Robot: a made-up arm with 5 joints.
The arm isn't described. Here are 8 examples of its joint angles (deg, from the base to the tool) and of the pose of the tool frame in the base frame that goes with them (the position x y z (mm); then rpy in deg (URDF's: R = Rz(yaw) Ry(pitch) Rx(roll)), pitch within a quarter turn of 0, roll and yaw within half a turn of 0).
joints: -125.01 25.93 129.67 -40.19 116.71
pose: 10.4 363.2 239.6 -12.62 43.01 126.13
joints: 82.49 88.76 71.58 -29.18 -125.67
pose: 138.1 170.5 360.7 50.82 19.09 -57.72
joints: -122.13 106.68 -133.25 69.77 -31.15
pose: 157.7 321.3 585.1 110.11 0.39 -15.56
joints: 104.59 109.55 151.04 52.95 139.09
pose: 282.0 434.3 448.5 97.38 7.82 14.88
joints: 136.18 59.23 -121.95 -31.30 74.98
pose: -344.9 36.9 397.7 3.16 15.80 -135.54
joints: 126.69 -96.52 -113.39 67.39 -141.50
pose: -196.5 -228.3 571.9 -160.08 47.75 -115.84
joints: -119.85 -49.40 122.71 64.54 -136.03
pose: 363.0 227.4 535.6 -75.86 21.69 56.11
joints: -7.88 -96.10 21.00 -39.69 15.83
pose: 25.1 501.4 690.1 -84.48 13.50 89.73
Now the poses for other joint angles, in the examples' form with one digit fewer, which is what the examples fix.
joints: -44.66 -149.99 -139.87 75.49 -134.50
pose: 221 418 844 -167.7 11.0 33.7
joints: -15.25 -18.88 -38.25 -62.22 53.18
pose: 160 197 979 -58.2 -65.8 66.2
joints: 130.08 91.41 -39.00 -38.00 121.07
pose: -299 470 805 98.1 -42.3 96.7
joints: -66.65 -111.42 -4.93 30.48 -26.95
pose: 49 54 756 -92.6 -13.0 -0.3
